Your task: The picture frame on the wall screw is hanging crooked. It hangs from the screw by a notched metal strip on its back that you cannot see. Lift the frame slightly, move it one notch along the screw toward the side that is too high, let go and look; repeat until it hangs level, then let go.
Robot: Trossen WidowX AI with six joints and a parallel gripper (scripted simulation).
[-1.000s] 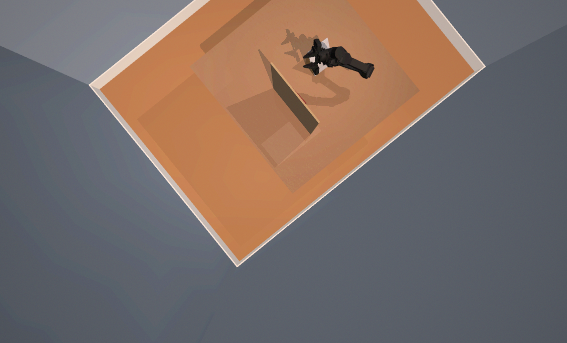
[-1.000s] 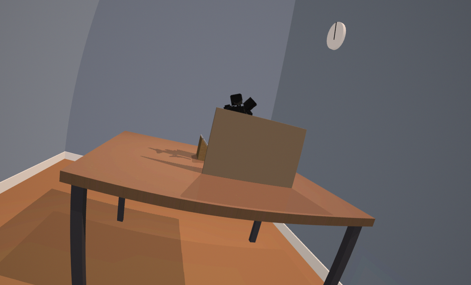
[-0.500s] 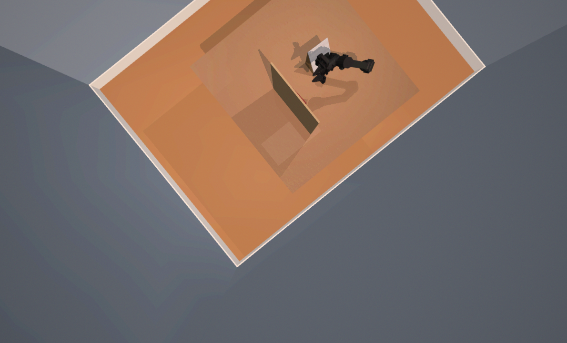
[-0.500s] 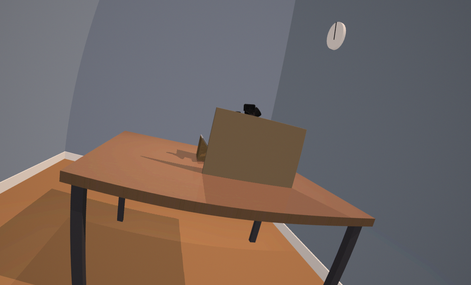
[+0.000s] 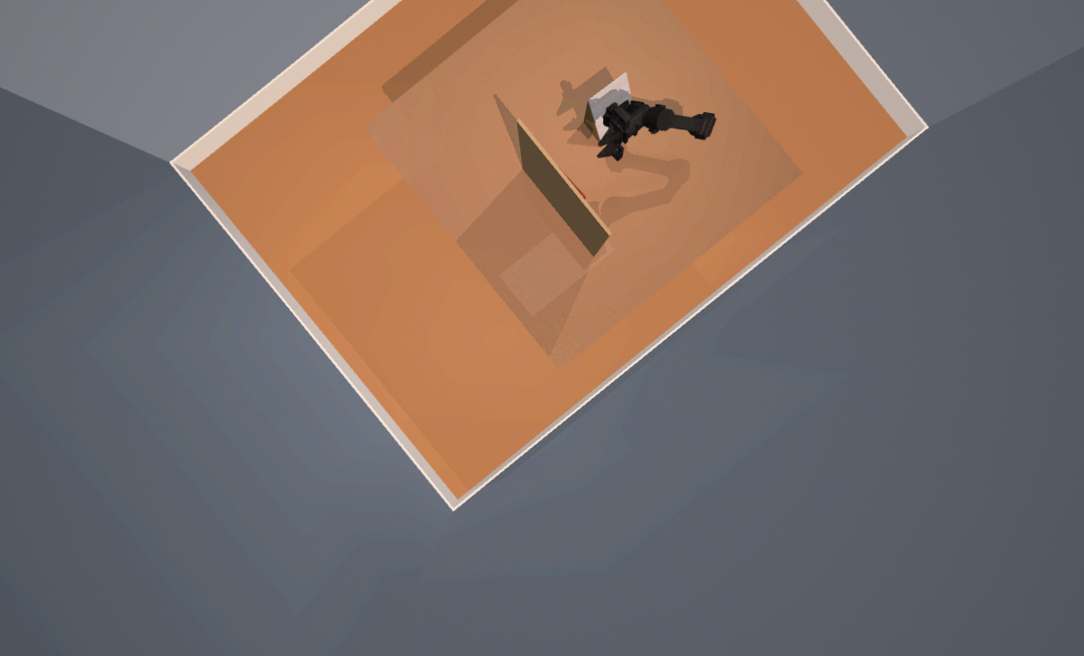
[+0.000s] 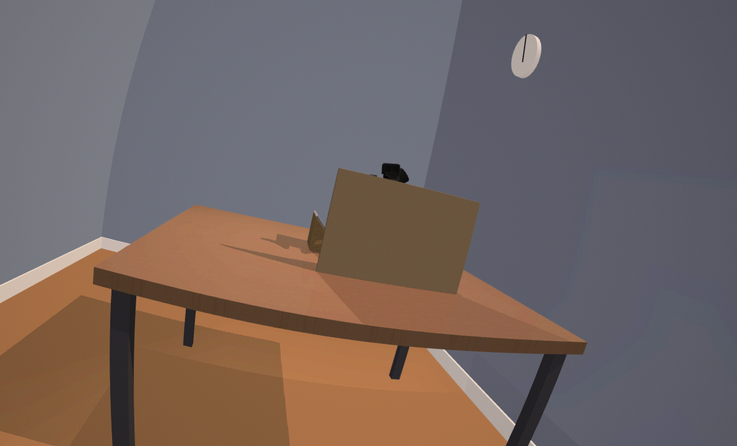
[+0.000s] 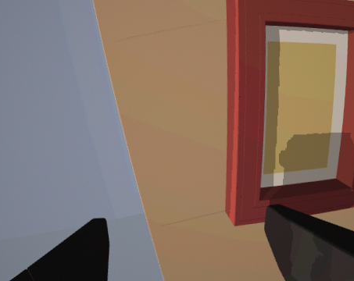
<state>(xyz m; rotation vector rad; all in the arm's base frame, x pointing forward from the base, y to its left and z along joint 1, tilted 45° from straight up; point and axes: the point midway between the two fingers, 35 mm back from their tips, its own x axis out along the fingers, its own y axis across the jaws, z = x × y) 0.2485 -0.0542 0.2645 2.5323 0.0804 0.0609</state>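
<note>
Right now the red picture frame is 13 cm ahead of my gripper tip, 11 cm below it and 2 cm to the left of it. From my gripper tip the other things lie so: tan wall board (14 cm ahead, 13 cm below, 2 cm to the left).
</note>
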